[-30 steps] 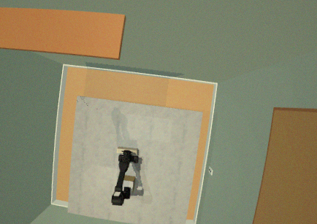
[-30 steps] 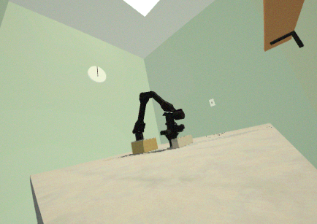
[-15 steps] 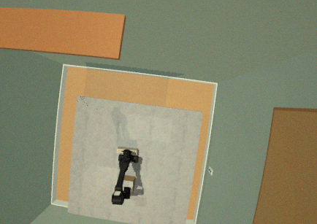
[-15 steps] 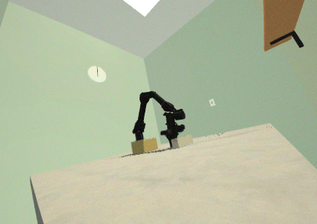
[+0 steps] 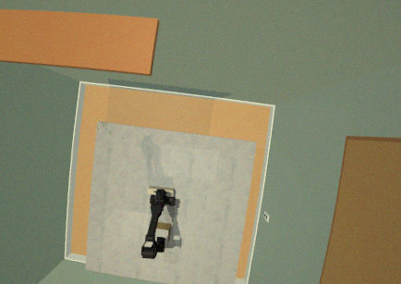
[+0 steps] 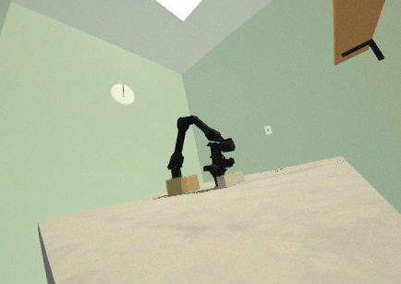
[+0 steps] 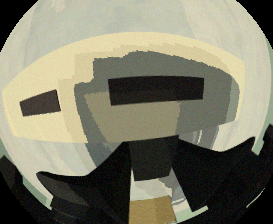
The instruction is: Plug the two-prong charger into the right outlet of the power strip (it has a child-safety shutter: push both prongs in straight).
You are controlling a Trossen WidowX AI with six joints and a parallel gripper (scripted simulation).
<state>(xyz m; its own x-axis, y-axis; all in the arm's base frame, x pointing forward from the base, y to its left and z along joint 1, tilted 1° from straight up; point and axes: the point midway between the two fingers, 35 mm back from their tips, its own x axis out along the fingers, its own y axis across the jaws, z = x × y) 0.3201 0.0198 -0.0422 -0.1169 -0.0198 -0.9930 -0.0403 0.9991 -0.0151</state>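
Now: the black two-prong charger 2 cm ahead of my gripper tip and 1 cm above it.
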